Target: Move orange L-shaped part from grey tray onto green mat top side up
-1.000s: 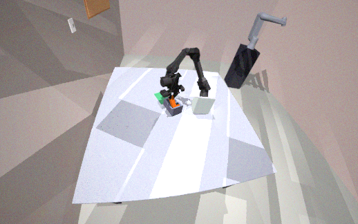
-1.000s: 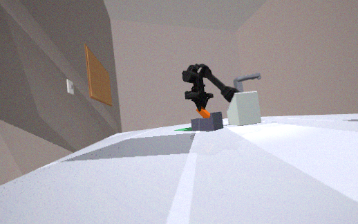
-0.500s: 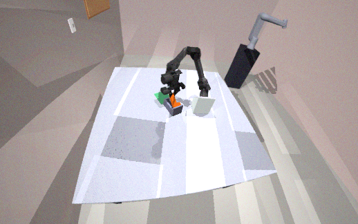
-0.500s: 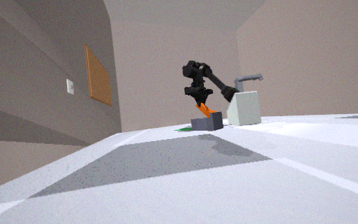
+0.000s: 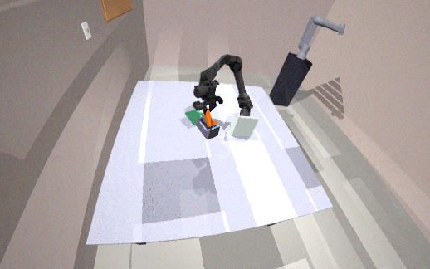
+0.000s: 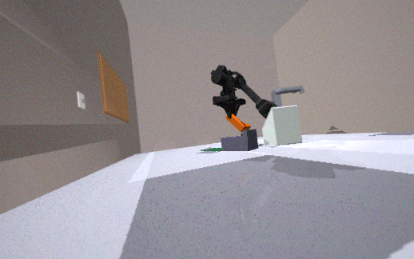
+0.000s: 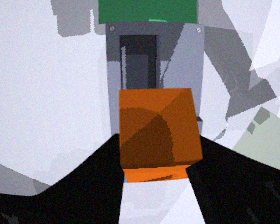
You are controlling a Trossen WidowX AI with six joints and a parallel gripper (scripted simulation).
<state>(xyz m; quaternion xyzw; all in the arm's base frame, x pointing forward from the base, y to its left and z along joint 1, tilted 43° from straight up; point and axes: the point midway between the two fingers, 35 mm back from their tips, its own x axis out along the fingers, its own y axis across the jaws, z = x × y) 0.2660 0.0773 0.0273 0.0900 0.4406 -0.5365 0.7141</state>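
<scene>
My gripper tip is now 17 cm above the green mat, 13 cm to the left of it and 6 cm short of it. Round my gripper tip: orange L-shaped part (3 cm below, 3 cm behind, 2 cm to the left).
</scene>
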